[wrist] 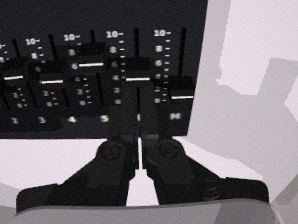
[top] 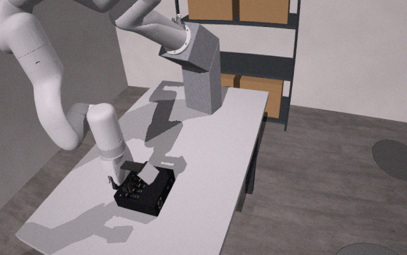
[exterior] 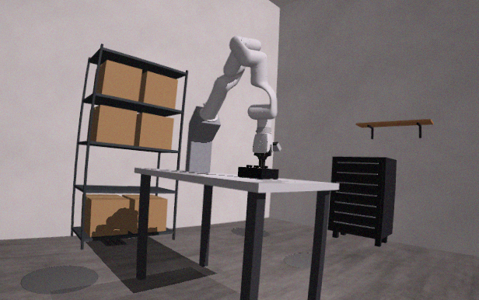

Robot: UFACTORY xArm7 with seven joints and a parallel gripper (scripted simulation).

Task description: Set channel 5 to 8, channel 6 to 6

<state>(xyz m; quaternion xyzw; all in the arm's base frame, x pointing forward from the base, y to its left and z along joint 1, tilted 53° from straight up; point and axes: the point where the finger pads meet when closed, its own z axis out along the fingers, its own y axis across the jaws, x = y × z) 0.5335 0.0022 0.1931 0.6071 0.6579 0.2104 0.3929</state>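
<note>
Right now my hand is 20 mm to the right of the channel 6 fader cap and 10 mm above it. Round my hand: channel 5 fader cap (20 mm behind, 30 mm to the left, 10 mm below); master fader cap (20 mm ahead, 10 mm to the left, 10 mm below).
</note>
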